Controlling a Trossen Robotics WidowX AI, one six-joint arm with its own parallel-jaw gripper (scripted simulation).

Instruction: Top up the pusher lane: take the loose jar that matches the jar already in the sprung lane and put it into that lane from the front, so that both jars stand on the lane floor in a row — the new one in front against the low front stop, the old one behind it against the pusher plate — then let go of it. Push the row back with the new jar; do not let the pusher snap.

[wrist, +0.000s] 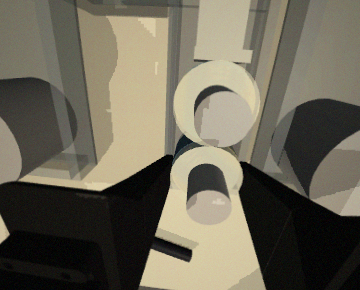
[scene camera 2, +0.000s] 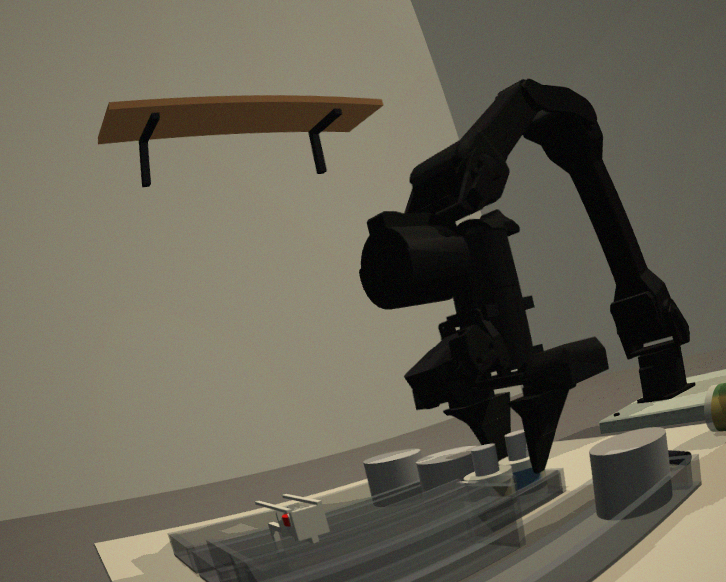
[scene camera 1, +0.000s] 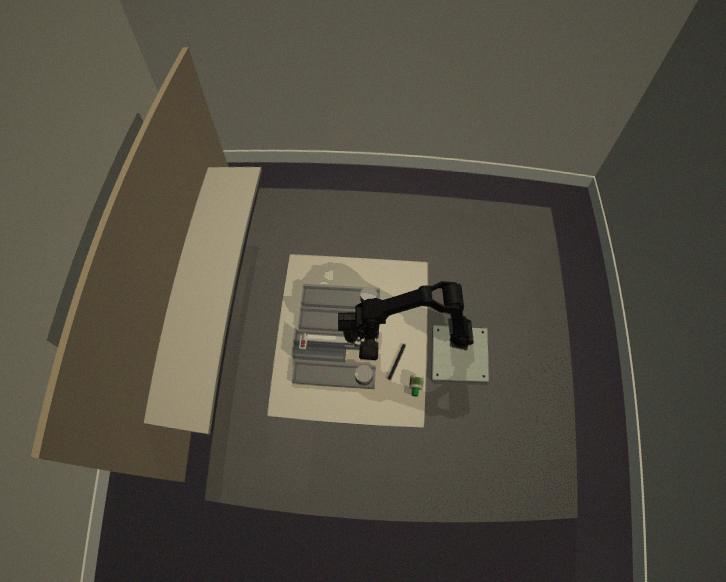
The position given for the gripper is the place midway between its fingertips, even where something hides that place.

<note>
In view: the gripper (scene camera 2: 521, 472).
The gripper also shows in the wrist view (wrist: 204, 164).
</note>
